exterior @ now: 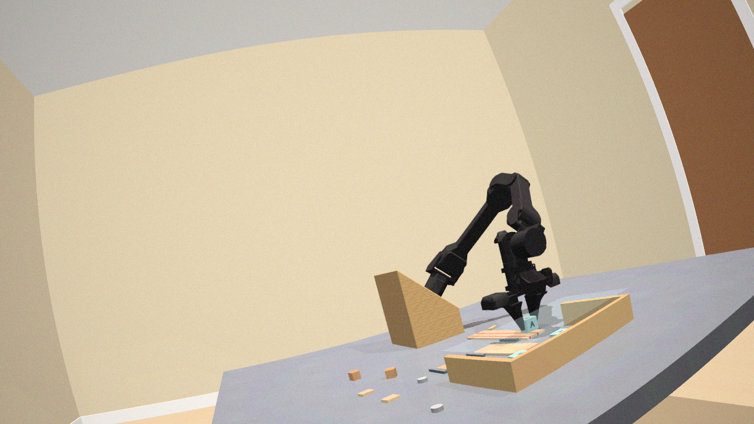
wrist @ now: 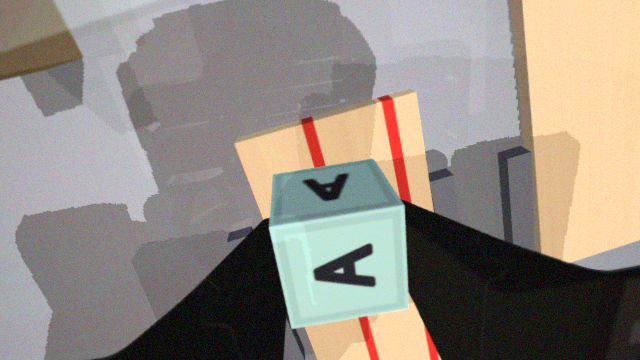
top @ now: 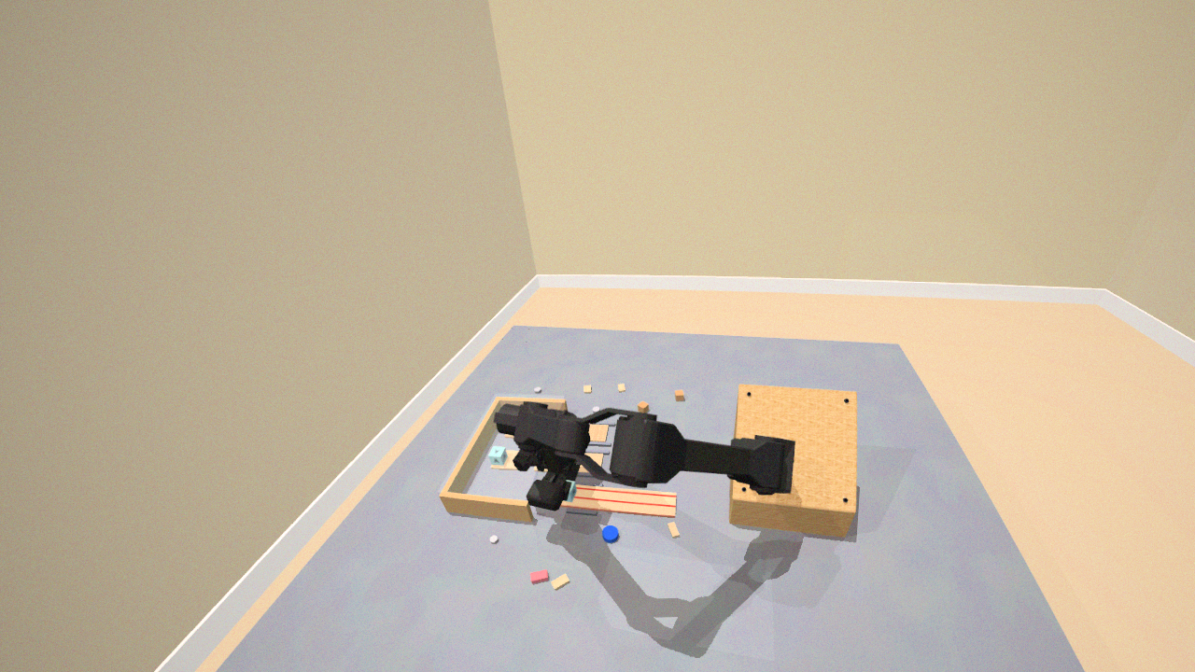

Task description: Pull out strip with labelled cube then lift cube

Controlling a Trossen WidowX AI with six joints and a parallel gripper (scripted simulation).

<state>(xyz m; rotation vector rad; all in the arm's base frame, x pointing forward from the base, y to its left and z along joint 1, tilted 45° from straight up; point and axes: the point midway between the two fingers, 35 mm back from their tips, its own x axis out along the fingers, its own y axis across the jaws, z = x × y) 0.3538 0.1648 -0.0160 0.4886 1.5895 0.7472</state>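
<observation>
Now: the strip 9 cm behind my gripper tip, 3 cm to the right of it and 2 cm below it. From my gripper tip the other things lie so: blue disc (12 cm behind, 5 cm to the left, 1 cm below).
</observation>
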